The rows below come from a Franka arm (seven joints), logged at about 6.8 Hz.
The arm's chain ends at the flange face. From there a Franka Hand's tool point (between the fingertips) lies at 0.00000 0.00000 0.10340 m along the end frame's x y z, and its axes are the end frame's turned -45 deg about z.
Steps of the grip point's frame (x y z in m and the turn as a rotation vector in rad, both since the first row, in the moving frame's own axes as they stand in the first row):
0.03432, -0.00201, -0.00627, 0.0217, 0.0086, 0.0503
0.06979, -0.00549, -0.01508, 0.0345, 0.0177, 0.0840
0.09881, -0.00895, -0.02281, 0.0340, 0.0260, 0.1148
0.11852, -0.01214, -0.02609, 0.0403, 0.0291, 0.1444
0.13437, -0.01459, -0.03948, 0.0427, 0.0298, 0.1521
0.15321, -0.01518, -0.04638, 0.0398, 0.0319, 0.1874
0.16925, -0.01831, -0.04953, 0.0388, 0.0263, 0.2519
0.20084, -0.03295, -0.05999, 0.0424, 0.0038, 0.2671
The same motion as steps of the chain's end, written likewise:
0.02375, -0.02345, -0.00624, 0.0214, -0.0093, 0.0503
0.04653, -0.04937, -0.01500, 0.0369, -0.0119, 0.0840
0.06387, -0.07179, -0.02272, 0.0424, -0.0057, 0.1148
0.07567, -0.08728, -0.02596, 0.0491, -0.0079, 0.1444
0.08523, -0.09998, -0.03934, 0.0513, -0.0091, 0.1521
0.09769, -0.11381, -0.04625, 0.0507, -0.0056, 0.1874
0.10704, -0.12780, -0.04942, 0.0460, -0.0088, 0.2519
0.12106, -0.16160, -0.05990, 0.0327, -0.0273, 0.2671

